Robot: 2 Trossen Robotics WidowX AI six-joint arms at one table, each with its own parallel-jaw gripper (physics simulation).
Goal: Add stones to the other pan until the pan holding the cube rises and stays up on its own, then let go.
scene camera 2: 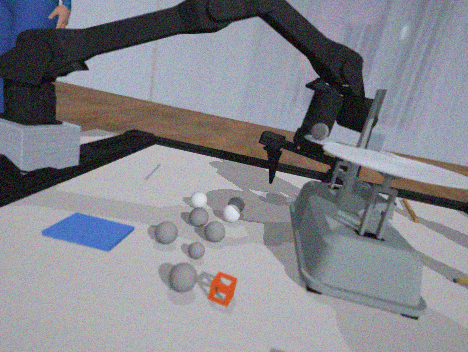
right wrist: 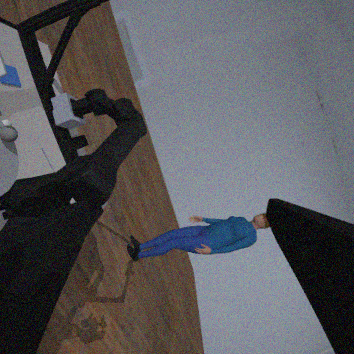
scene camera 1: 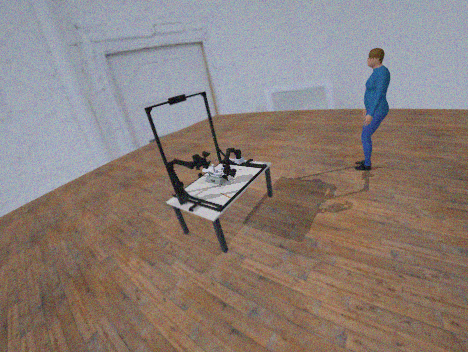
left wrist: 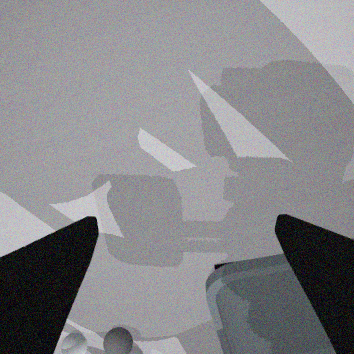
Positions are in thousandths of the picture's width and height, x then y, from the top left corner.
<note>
My right gripper (right wrist: 507,589) is open, with nothing in its grasp. The table carries a blue flat pad (scene camera 2: 176,652). Further things: my left gripper (scene camera 2: 621,547) and a grey balance scale (scene camera 2: 738,703).
My left gripper also shows in the left wrist view (left wrist: 532,634). The left wrist view misses the blue flat pad: it is out of frame.
</note>
